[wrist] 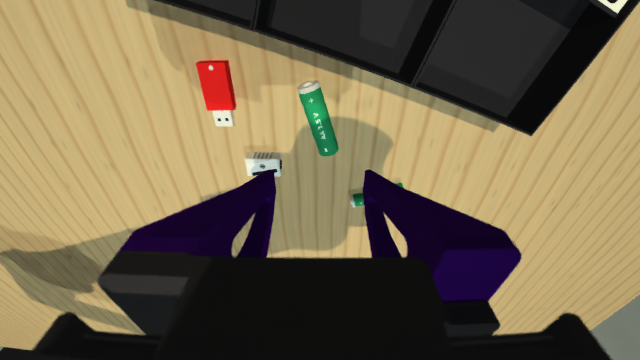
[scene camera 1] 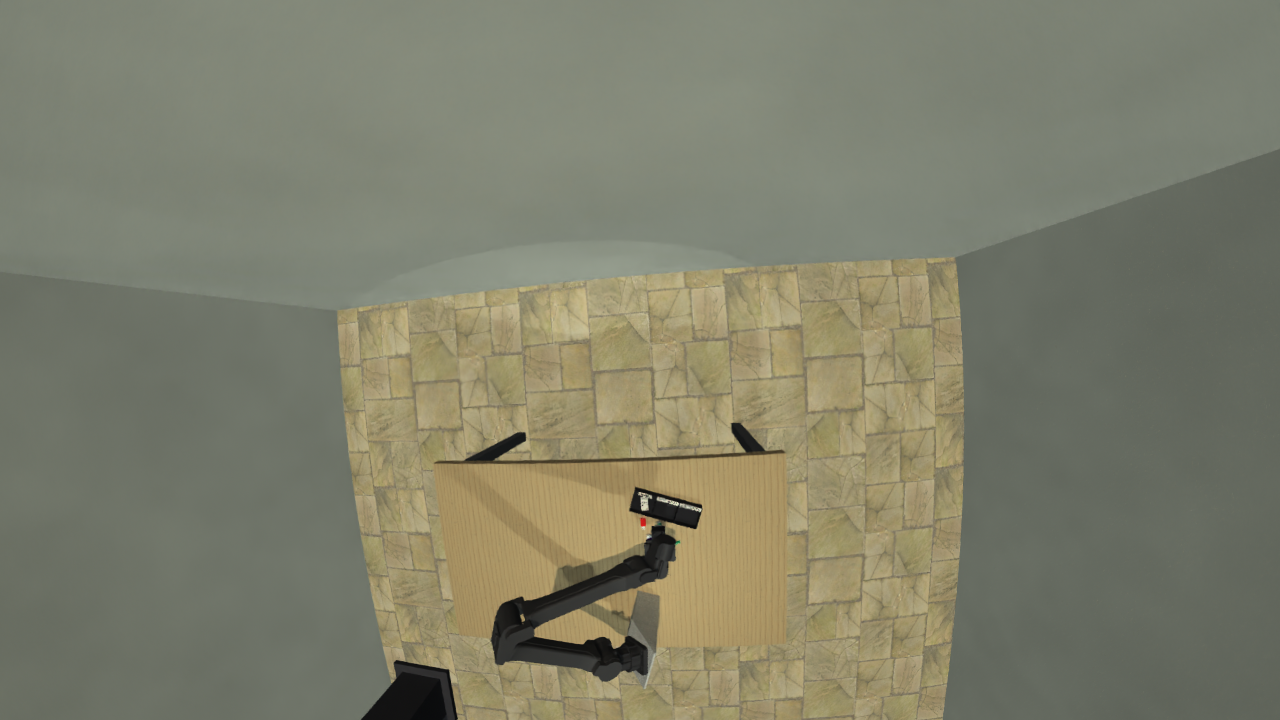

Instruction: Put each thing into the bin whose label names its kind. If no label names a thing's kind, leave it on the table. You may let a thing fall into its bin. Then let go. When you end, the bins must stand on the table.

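Places are measured from the arm's base along level axes (x ahead, y up, z right), in metres.
Where they show: gripper, between the fingertips: [wrist: 319,180]; arm's base, origin of its link: [scene camera 1: 637,654].
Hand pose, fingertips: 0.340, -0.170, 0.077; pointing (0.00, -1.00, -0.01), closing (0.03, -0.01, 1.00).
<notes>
Each offset is from my fingertips to the top centre of the thing, as dx, dy, dz. Level surfaces: height alone.
A black three-compartment bin {+0.095, -0.025, +0.018} [scene camera 1: 684,518] [wrist: 525,116] stands on the table; its labels are unreadable here. In the scene view a white domino {+0.110, -0.043, -0.059} [scene camera 1: 644,503] lies in its left compartment. My gripper [wrist: 319,180] is partly open and empty, above the table in front of the bin. A large green battery {+0.014, -0.043, -0.001} [wrist: 319,120] lies beyond the fingertips, close to the bin. A smaller green battery {-0.051, -0.047, +0.048} [scene camera 1: 677,541] [wrist: 357,199] is partly hidden behind the right finger. A red USB stick {+0.027, -0.050, -0.067} [scene camera 1: 642,522] [wrist: 216,86] lies left of the large battery. A small silver sharpener {-0.024, -0.046, -0.042} [wrist: 263,165] lies by the left fingertip.
The wooden table {dy -0.058} [scene camera 1: 733,573] [wrist: 75,125] carries the bin and the loose things. The arm [scene camera 1: 586,594] reaches over it from the front edge. A grey plate [scene camera 1: 645,617] stands at the arm's base. A black object [scene camera 1: 416,694] stands at the lower left, off the table.
</notes>
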